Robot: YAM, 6 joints.
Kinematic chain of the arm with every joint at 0, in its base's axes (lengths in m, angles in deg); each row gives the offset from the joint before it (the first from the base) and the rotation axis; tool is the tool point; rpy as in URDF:
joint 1: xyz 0 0 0.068 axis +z
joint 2: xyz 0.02 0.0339 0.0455 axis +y
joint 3: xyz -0.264 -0.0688 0 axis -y
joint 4: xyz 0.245 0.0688 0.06 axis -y
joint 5: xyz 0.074 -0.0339 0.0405 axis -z
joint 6: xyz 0.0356 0 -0.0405 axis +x
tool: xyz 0 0 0 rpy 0 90 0
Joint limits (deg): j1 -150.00..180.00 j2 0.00..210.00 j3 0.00..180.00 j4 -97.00..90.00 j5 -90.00..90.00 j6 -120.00..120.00
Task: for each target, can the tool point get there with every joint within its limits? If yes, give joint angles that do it. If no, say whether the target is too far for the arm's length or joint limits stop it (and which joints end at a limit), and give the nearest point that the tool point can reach.
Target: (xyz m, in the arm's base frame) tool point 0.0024 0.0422 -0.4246
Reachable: no: joint limits stop it (at a limit: joint 2) | nearest point 0.0048 0.0846 -0.3411 | short by 0.094 m
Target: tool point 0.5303 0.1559 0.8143
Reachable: no: too far | nearest point 0.3826 0.1125 0.6117 | short by 0.254 m
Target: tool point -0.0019 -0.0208 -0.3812
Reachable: no: joint limits stop it (at a limit: joint 2) | nearest point -0.0051 -0.0560 -0.3249 | short by 0.066 m
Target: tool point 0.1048 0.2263 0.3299
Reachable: yes | joints 69.62 71.08 67.95 -47.18 33.01 69.05
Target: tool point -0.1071 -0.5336 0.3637
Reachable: yes | joints 81.15 23.17 165.19 12.78 -41.80 101.42
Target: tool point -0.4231 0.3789 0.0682
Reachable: yes | joints 136.20 152.34 111.84 8.97 -32.92 18.49
